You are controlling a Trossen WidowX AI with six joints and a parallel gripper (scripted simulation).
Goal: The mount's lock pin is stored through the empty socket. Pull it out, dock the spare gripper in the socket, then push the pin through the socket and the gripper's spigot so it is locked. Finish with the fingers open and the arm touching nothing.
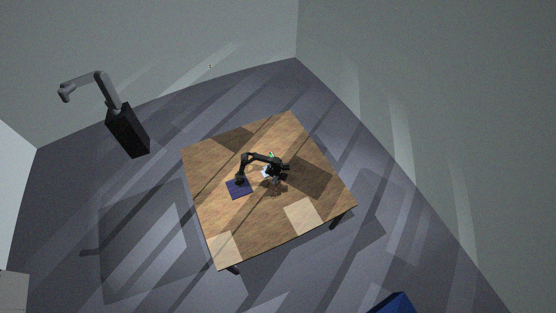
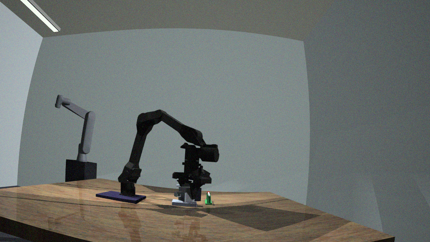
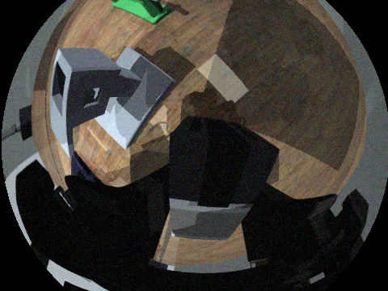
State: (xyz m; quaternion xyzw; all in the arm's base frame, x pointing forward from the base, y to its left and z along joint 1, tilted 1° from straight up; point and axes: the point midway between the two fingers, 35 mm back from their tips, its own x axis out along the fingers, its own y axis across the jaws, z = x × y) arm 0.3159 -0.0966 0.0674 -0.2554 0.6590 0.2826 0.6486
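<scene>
My gripper tip is 12 cm to the right of the grey mount and 3 cm past it. Also, from my gripper tip: green pin cradle (24 cm to the left, 6 cm ahead, 3 cm below); spare gripper (2 cm above, 1 cm to the right, 1 cm behind).
</scene>
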